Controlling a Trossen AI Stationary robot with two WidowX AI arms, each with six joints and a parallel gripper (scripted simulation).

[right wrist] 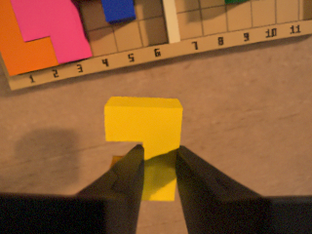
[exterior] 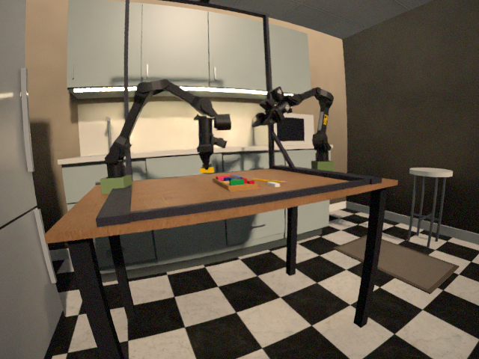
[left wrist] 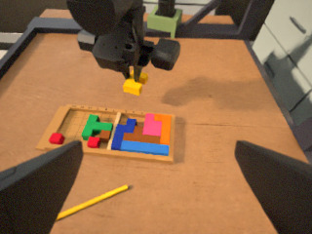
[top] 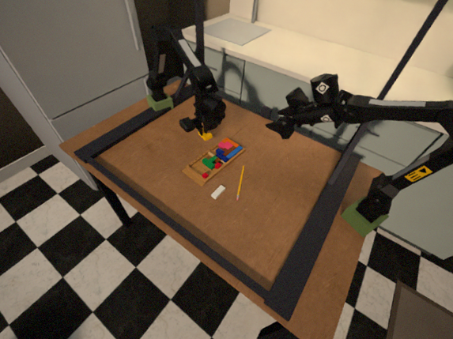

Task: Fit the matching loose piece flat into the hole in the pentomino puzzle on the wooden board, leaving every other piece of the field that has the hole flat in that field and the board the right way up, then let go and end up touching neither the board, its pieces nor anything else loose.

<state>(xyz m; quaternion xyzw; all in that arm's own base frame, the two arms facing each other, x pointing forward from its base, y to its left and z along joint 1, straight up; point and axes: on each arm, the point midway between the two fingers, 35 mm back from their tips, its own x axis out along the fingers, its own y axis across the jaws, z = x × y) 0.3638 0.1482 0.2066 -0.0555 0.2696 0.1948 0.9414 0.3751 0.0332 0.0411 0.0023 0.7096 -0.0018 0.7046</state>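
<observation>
My right gripper is now 100 mm to the right of the green piece, 90 mm above it and 60 mm short of it. Round my right hand: yellow pencil (250 mm to the left, 100 mm below, 70 mm ahead); white eraser (210 mm to the left, 160 mm ahead, 90 mm below); yellow piece (40 mm below, 10 mm behind).
</observation>
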